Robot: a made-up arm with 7 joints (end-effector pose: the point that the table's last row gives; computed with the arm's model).
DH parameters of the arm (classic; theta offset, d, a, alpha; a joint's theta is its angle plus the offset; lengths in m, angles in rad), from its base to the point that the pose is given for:
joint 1: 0 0.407 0 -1.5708
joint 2: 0 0 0 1.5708
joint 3: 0 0.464 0.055 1.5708
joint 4: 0 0 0.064 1.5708
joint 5: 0 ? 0 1.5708
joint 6: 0 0 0.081 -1.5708
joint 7: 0 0.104 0 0
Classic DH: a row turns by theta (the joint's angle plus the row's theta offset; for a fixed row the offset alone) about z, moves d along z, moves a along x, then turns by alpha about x.
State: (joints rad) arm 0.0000 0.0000 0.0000 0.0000 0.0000 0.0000 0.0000
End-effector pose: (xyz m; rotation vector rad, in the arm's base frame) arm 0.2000 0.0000 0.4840 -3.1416 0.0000 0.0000
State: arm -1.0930 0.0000 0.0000 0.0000 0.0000 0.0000 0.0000
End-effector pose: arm 0.0920 -0.1776 0.4840 -2.6840 1.6327 0.0000
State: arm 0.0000 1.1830 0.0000 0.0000 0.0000 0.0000 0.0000
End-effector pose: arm 0.1469 0.0000 0.2510 -2.6078 0.0000 1.7518
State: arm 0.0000 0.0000 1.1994 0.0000 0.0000 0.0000 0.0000
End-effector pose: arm 0.0726 0.1864 0.4840 -2.5934 -1.7731 0.0000
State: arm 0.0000 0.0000 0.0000 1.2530 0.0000 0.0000 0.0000
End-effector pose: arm 0.4679 0.0000 0.8878 -2.5450 0.0000 -1.8420
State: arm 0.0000 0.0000 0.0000 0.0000 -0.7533 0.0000 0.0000
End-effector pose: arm 0.1781 0.0554 0.4840 -2.9214 -1.1555 0.0000
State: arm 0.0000 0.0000 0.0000 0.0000 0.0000 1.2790 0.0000
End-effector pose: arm 0.0427 0.0000 0.4805 -2.5208 0.0000 1.8749
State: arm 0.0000 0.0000 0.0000 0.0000 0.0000 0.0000 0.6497
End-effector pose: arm 0.2000 0.0000 0.4840 -2.9773 1.0027 0.0000
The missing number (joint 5, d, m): 0.283
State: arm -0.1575 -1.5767 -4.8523 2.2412 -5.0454 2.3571 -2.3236
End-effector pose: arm -0.5961 0.3635 0.3157 -1.3605 2.2847 -0.9943
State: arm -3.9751 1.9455 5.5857 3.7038 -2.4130 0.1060 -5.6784
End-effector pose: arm -0.6244 0.4764 0.2078 1.5970 -1.0744 -2.2864
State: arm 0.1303 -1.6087 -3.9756 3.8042 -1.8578 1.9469 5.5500
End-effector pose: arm -0.6473 -0.1674 0.6201 0.5301 1.1380 2.7963
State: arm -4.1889 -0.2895 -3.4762 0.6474 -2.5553 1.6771 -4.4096
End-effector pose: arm 0.0453 -0.4537 0.5730 1.0059 -0.4535 0.0307
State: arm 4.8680 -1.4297 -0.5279 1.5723 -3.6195 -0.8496 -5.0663
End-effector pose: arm -0.2811 0.3302 0.7306 1.2175 -0.3914 -0.4423
